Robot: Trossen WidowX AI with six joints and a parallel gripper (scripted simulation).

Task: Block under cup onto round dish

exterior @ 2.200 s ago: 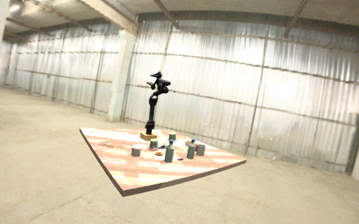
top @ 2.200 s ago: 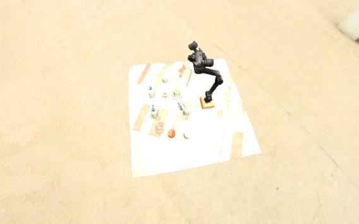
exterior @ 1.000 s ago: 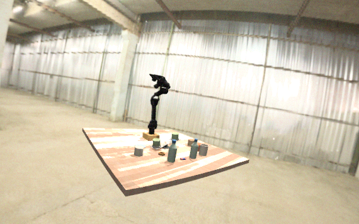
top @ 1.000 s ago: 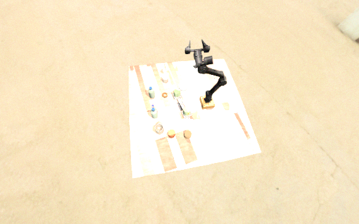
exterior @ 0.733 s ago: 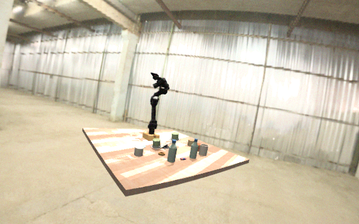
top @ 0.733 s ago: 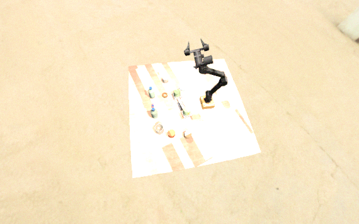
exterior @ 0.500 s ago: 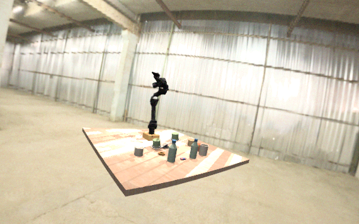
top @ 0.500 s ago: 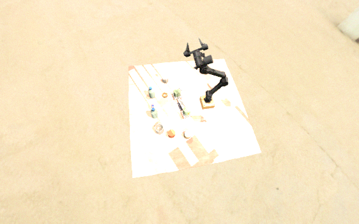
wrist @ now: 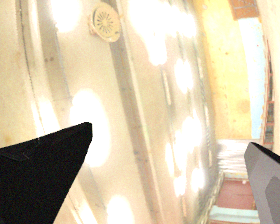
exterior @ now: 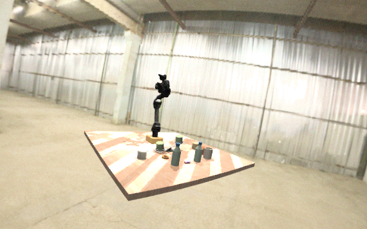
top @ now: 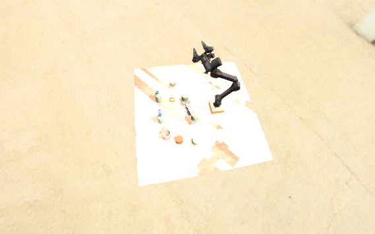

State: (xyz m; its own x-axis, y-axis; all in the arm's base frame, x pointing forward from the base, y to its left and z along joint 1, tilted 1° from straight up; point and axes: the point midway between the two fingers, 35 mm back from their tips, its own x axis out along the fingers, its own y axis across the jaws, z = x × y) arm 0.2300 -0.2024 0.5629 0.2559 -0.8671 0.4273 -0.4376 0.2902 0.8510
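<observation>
Now: the grey block 80 mm ahead of my gripper tip, 80 mm to the left of it and 600 mm below it. Round my gripper tip: balance beam: 60 mm ahead, 210 mm to the left, 600 mm below; then orange object: 250 mm ahead, 490 mm to the left, 610 mm below.
</observation>
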